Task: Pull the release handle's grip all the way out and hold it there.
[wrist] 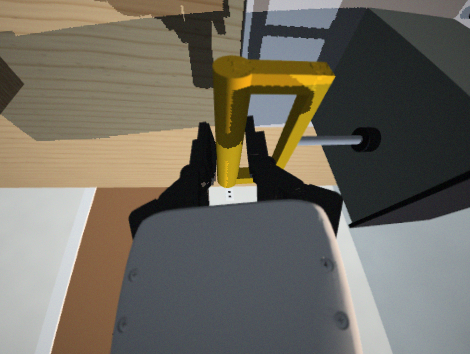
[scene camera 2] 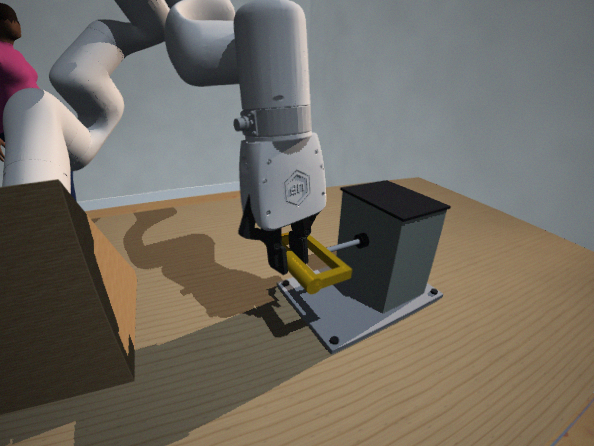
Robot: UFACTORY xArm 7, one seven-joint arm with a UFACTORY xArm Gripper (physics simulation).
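The yellow release handle (scene camera 2: 332, 275) (wrist: 292, 72) is a rectangular frame with a round grip bar (scene camera 2: 301, 270) (wrist: 230, 115) on the side away from the housing. A thin grey rod (scene camera 2: 344, 245) (wrist: 332, 140) runs from the frame into a black collar (scene camera 2: 362, 240) (wrist: 367, 139) on the dark grey housing (scene camera 2: 390, 255) (wrist: 400, 110). A length of the rod shows between frame and housing. My gripper (scene camera 2: 294, 260) (wrist: 229, 132) points down and is shut on the grip bar, one finger on each side of it. The fingers partly hide the bar in the scene view.
The housing stands on a light grey base plate (scene camera 2: 345, 320) with dark bolts, on the wooden table (scene camera 2: 450, 360). A large dark wooden block (scene camera 2: 55, 300) with a slanted side stands at the left in the scene view. A person in pink (scene camera 2: 15, 72) shows partly at the far left.
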